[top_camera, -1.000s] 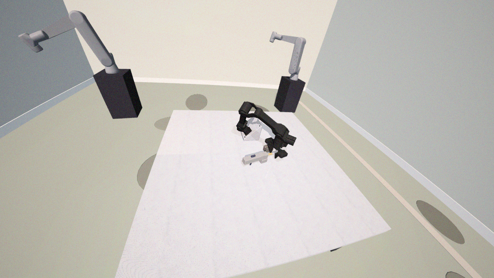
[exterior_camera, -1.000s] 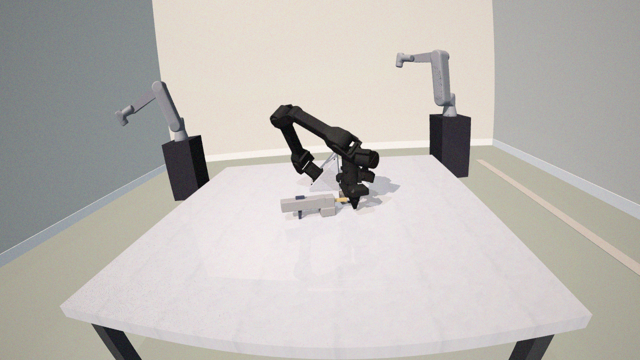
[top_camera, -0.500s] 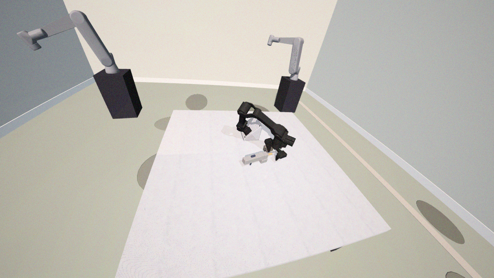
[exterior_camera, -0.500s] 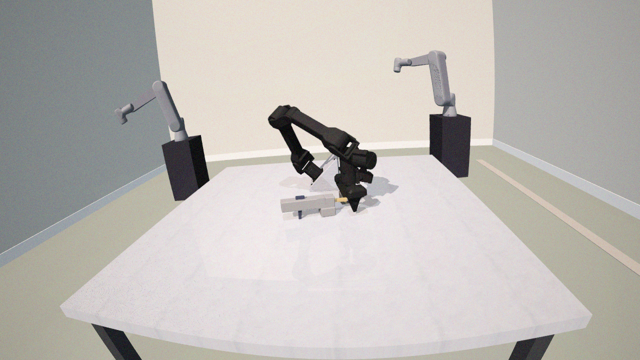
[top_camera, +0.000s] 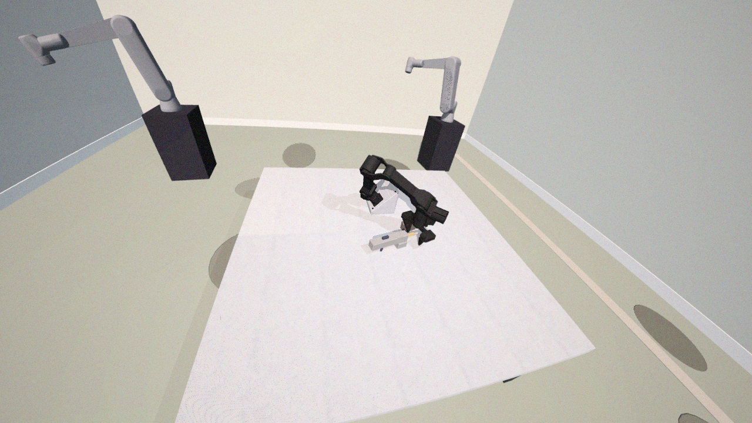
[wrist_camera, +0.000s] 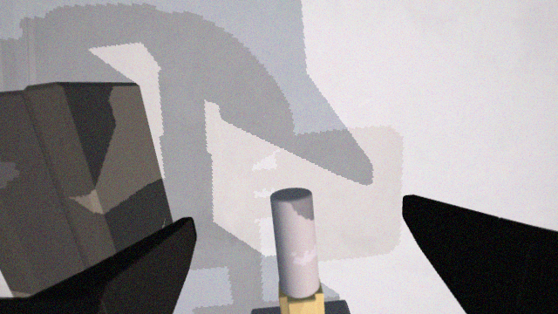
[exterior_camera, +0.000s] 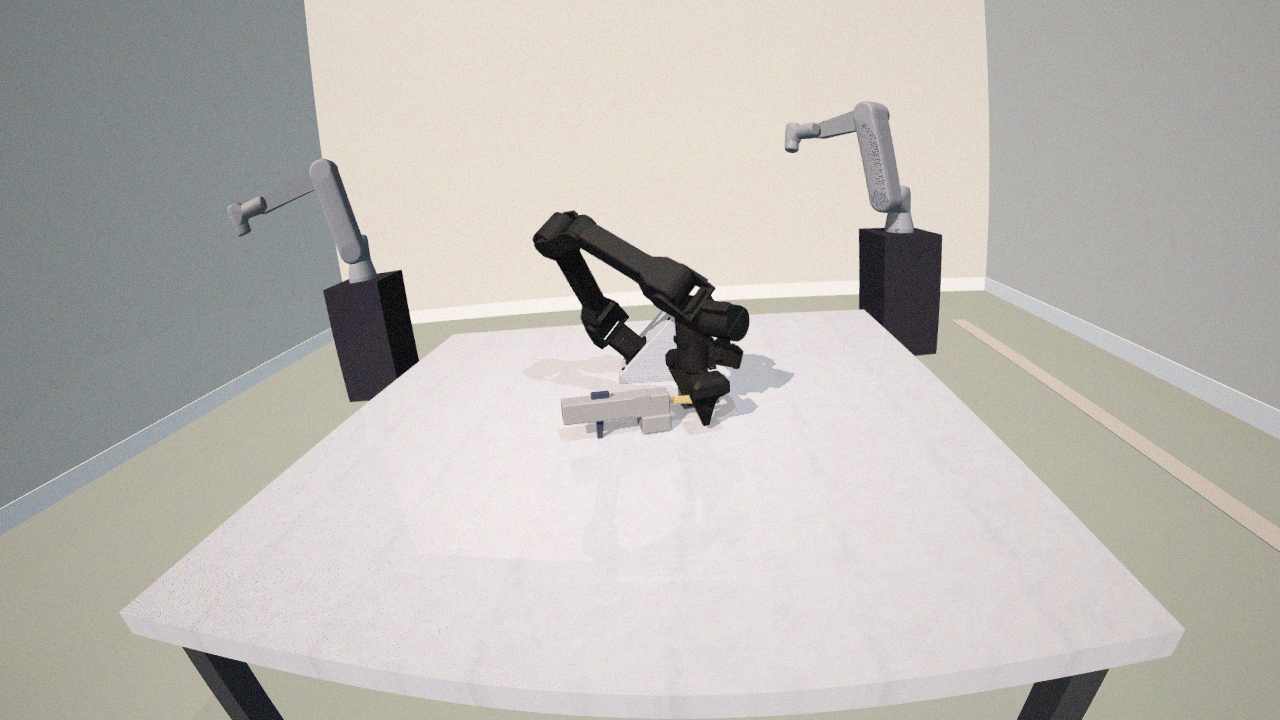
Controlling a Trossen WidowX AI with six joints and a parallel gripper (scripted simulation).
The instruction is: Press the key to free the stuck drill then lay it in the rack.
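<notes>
My gripper tip is now 40 mm to the left of the drill and 40 mm below it. The rest, counted from my gripper tip: rack (80 mm behind, 10 mm to the left, 10 mm above); light grey housing (20 mm ahead, 140 mm to the right, 30 mm above); dark key (30 mm ahead, 170 mm to the right, 40 mm above).
</notes>
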